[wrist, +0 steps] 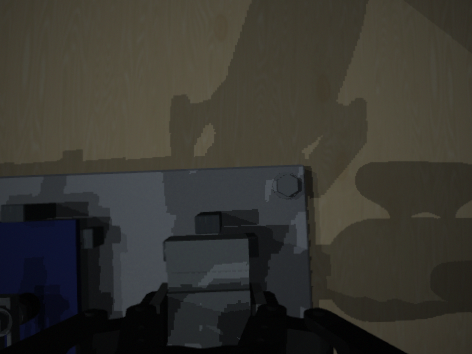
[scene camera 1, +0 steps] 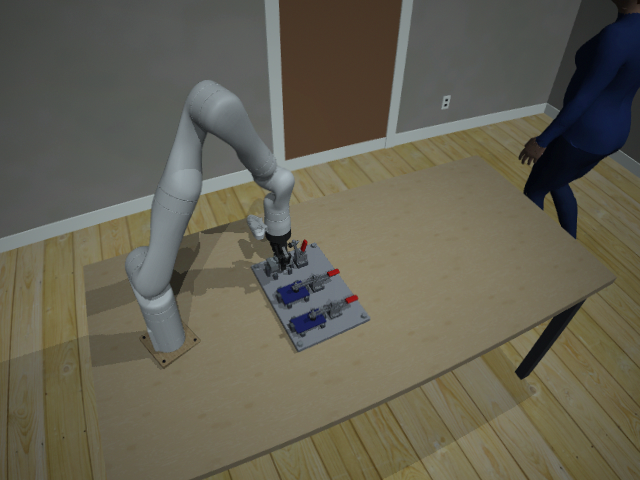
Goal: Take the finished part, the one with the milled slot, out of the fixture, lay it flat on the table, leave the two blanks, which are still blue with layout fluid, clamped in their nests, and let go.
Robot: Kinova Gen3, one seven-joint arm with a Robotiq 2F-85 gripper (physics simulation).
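Frame: origin at the arm's base, x right, y ahead, z up, level; millimetres.
Where they show: gripper, fingertip midpoint: (wrist: 211, 300) (scene camera 1: 280, 264); arm's base at its link origin: (scene camera 1: 169, 339).
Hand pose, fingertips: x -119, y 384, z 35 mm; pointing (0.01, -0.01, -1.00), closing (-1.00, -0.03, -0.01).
Each offset is from my fingertips to the top centre of the thing. "spot": to the spot under its first point. Level surfaces: height alone.
The finished part {dx +0, dy -2, dz +26 mm} (scene camera 1: 272, 266) (wrist: 207, 255) is bare grey, with a step line across its top in the wrist view. My gripper (scene camera 1: 283, 264) (wrist: 211, 300) is shut on it, one finger on each long side. The part looks level and raised slightly above its nest at the back end of the fixture plate {spot: dx +218, dy +125, dz -2 mm} (scene camera 1: 346, 304) (wrist: 142, 250); its underside is hidden. One blue blank {dx +110, dy +1, dz -8 mm} (scene camera 1: 293, 292) (wrist: 40, 255) lies in the middle nest, and the other blue blank {dx +220, dy +5, dz -13 mm} (scene camera 1: 308, 321) lies in the front nest, each under a clamp arm.
Beside the held part, a toggle clamp stands open with its red handle {dx -6, dy +83, dz +62 mm} (scene camera 1: 303, 245) upright. The other red handles {dx +100, dy +135, dz +13 mm} (scene camera 1: 333, 272) {spot: dx +214, dy +142, dz +7 mm} (scene camera 1: 351, 299) lie low. A stop block {dx +3, dy -43, dz +9 mm} (wrist: 208, 222) stands by the part's end, and a hex bolt {dx -46, dy -67, dz -22 mm} (wrist: 287, 185) marks the plate corner. A person (scene camera 1: 602, 87) stands beyond the table {dz -44 mm} (scene camera 1: 439, 248).
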